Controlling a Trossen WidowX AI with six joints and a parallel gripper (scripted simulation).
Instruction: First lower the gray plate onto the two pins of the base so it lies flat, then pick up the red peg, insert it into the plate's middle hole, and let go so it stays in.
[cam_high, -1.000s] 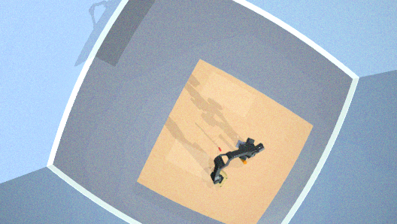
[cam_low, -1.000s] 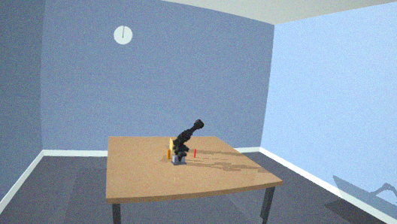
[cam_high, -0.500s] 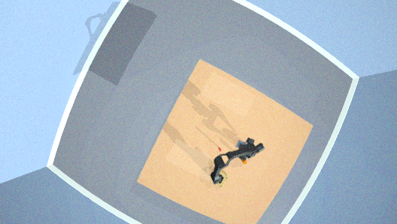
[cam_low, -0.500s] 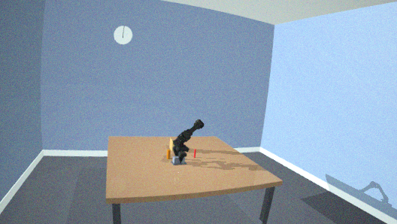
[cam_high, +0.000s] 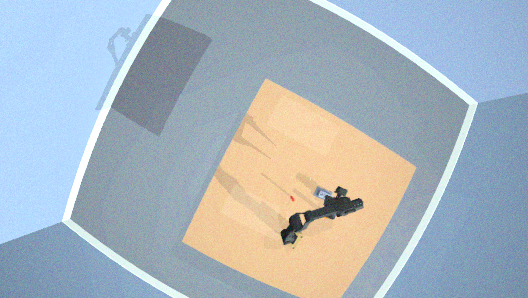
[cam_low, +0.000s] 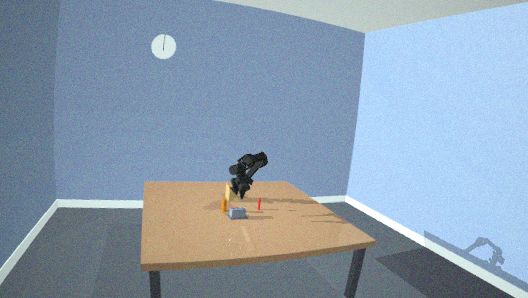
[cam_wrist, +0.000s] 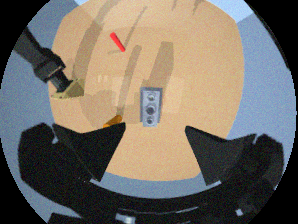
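Now: the red peg 19 cm to the left of my gripper tip, 12 cm behind it and 10 cm below it. From my gripper tip the other things lie so: gray block 9 cm below, 1 cm behind; small orange piece 12 cm behind, 10 cm below, 6 cm to the right.
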